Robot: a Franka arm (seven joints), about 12 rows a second.
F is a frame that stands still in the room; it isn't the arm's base.
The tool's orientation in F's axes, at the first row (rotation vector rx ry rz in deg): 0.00, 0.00, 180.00
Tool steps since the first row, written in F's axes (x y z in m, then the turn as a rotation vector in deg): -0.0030, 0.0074, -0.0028, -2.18, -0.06, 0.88; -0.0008, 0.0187, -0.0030, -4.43, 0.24, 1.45; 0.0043, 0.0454, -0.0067, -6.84, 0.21, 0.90; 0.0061, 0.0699, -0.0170, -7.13, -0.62, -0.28; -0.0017, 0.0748, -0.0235, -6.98, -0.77, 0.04; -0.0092, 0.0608, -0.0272, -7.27, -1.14, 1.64; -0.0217, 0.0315, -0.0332, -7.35, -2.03, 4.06; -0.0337, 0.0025, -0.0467, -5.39, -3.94, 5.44; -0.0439, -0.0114, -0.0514, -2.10, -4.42, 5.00; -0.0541, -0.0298, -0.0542, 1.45, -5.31, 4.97
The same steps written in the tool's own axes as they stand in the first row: 0.0030, -0.0074, -0.0028, 2.18, 0.06, 0.88; 0.0008, -0.0187, -0.0030, 4.43, -0.24, 1.45; -0.0043, -0.0454, -0.0067, 6.84, -0.21, 0.90; -0.0061, -0.0699, -0.0170, 7.13, 0.62, -0.28; 0.0017, -0.0748, -0.0235, 6.98, 0.77, 0.04; 0.0092, -0.0608, -0.0272, 7.27, 1.14, 1.64; 0.0217, -0.0315, -0.0332, 7.35, 2.03, 4.06; 0.0337, -0.0025, -0.0467, 5.39, 3.94, 5.44; 0.0439, 0.0114, -0.0514, 2.10, 4.42, 5.00; 0.0541, 0.0298, -0.0542, -1.45, 5.31, 4.97
